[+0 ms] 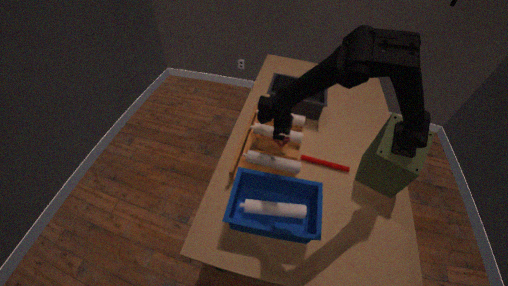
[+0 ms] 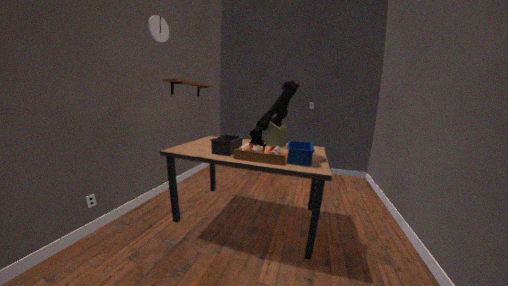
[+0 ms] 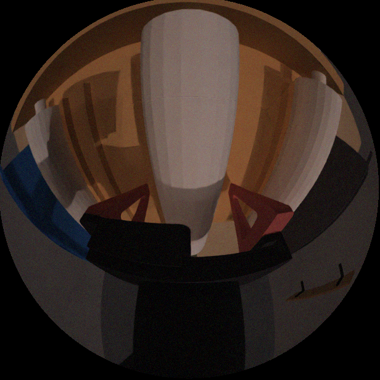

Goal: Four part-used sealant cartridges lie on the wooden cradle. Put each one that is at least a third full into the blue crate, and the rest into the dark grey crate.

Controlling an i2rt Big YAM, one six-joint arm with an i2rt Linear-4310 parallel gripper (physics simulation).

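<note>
Three white cartridges lie side by side in the wooden cradle: a middle one, one nearer the blue crate and one nearer the grey crate. My gripper is open, low over the middle cartridge, with a red finger on each side of it. A fourth cartridge lies in the blue crate. The dark grey crate stands beyond the cradle, its inside partly hidden by the arm. Fill levels cannot be read.
A red rod lies on the table between the cradle and the arm's green base block. The blue crate stands close to one end of the cradle, the grey crate close to the other.
</note>
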